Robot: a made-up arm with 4 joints.
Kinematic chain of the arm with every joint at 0, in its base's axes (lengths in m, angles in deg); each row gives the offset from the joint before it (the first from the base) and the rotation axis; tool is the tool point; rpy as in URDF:
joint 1: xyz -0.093 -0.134 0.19 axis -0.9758 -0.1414 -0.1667
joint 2: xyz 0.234 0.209 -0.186 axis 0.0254 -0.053 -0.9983
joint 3: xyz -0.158 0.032 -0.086 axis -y
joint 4: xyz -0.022 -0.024 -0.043 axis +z
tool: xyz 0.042 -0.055 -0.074 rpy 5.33 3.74 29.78
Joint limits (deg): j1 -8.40..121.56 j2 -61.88..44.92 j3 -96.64..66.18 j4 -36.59..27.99
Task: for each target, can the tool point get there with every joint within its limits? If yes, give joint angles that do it. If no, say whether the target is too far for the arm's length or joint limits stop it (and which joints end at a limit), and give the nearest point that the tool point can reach.
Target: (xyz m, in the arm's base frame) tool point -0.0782 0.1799 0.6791
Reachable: no: joint limits stop it (at a limit: joint 1, joint 2, joint 3, joint 4) | nearest point 0.0036 -0.2849 0.4038 | short by 0.546 m
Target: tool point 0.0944 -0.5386 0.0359
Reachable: yes | joints 96.03 33.87 10.81 13.41
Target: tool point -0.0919 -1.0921 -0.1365
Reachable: no: too far | nearest point 0.0455 -0.6159 0.0425 | short by 0.527 m
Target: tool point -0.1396 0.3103 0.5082
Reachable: no: joint limits stop it (at a limit: joint 1, joint 2, joint 3, joint 4) | nearest point -0.1060 0.2549 -0.0041 | short by 0.516 m
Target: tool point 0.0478 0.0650 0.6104
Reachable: no: joint limits stop it (at a limit: joint 1, joint 2, joint 3, joint 4) | nearest point 0.0036 -0.2849 0.4038 | short by 0.409 m
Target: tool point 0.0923 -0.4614 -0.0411
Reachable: yes | joints 78.52 21.99 27.27 -6.21
